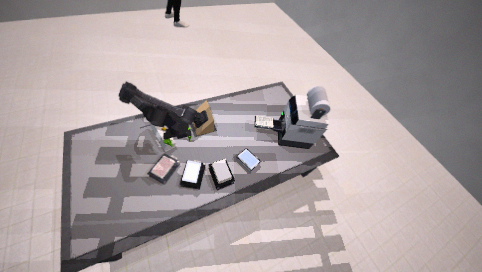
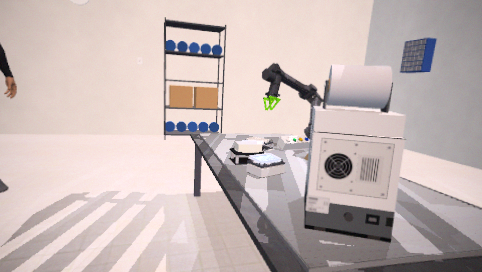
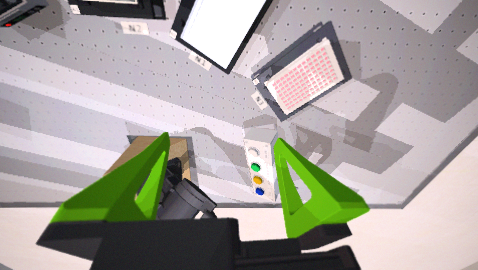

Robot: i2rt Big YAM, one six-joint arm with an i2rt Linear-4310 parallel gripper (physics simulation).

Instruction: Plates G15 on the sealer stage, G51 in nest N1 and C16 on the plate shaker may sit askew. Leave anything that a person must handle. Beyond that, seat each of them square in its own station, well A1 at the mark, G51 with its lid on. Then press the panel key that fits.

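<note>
My gripper (image 1: pixel 179 138) (image 2: pixel 271 107) (image 3: pixel 225 139) is open and empty, above the table near the button panel (image 3: pixel 262 165) (image 2: pixel 294 144). The panel has white, green, amber and blue buttons. Plate G15 (image 1: pixel 264 121) lies on the sealer stage, beside the sealer (image 1: pixel 304 125) (image 2: pixel 355 172). Plate C16 (image 1: pixel 248 159) (image 2: pixel 266 160) is bluish and sits on the shaker. A plain white-topped plate (image 1: pixel 193 171) (image 3: pixel 220 32) sits in a black nest, apparently labelled N1. A pink-welled plate (image 1: pixel 163 168) (image 3: pixel 306 77) sits in another nest. Exact seating, lid fit and A1 corners are too small to tell.
A grey-white block (image 1: pixel 222 171) (image 2: pixel 248 146) stands in the nest beside C16. A tan wedge (image 1: pixel 206 122) (image 3: pixel 135 150) stands behind the nests, with a dark device against it. A person (image 1: pixel 176 12) (image 2: pixel 10 85) stands off the table. A storage rack (image 2: pixel 165 75) stands at the wall.
</note>
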